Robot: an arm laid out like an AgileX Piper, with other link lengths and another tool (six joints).
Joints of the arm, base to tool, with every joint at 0 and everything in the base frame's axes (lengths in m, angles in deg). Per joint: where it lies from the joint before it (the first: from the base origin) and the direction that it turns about. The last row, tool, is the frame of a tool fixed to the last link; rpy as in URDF.
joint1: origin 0 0 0.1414 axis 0 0 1
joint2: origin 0 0 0 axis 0 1 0
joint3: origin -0.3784 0 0.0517 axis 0 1 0
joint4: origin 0.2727 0 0.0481 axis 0.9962 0 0.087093
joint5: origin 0 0 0 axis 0 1 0
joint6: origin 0.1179 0 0.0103 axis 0.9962 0 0.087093
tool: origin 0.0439 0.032 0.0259 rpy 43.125 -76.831 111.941
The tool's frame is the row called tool.
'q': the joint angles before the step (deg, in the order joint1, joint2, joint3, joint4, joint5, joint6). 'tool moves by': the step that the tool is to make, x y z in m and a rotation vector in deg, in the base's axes. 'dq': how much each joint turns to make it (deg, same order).
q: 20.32 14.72 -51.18 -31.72 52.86 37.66
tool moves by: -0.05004 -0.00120 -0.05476 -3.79 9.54 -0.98
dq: -5.23 -8.02 0.00 9.15 14.73 -13.14
